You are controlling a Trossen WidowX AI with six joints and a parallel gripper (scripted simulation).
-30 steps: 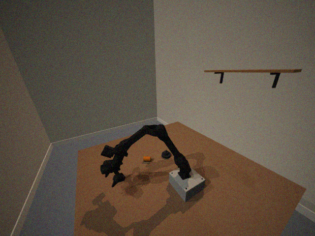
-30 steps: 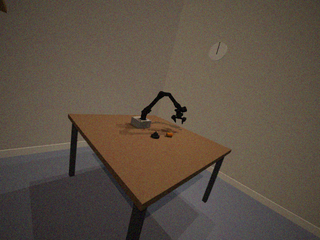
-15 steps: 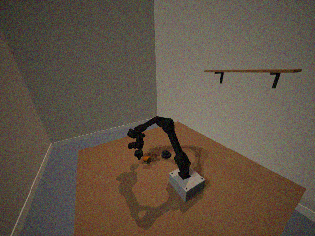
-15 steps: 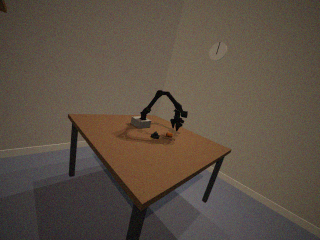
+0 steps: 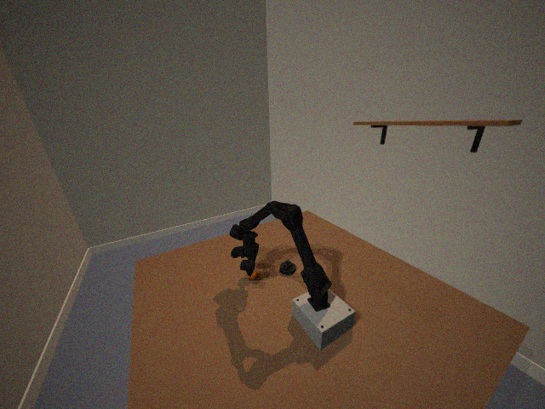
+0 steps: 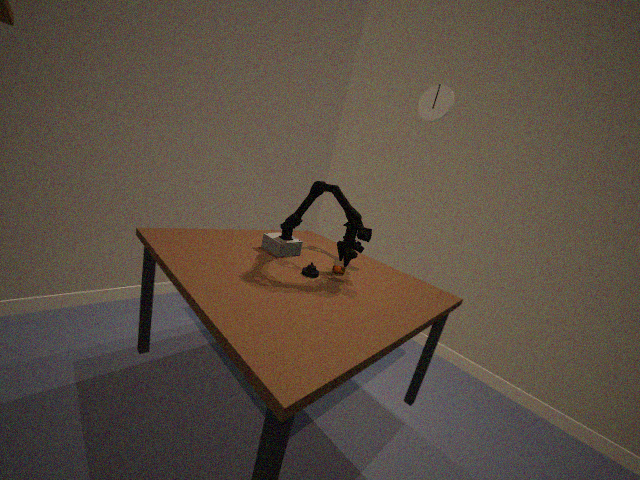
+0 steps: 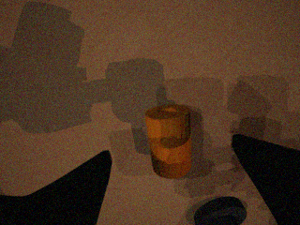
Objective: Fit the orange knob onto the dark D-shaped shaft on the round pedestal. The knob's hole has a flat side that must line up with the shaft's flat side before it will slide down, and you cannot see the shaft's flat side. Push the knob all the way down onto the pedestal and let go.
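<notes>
My gripper tip is now 1 cm to the left of the orange knob and 4 cm above it. Also, from my gripper tip: round pedestal: 1 cm behind, 19 cm to the right, 3 cm below.
</notes>
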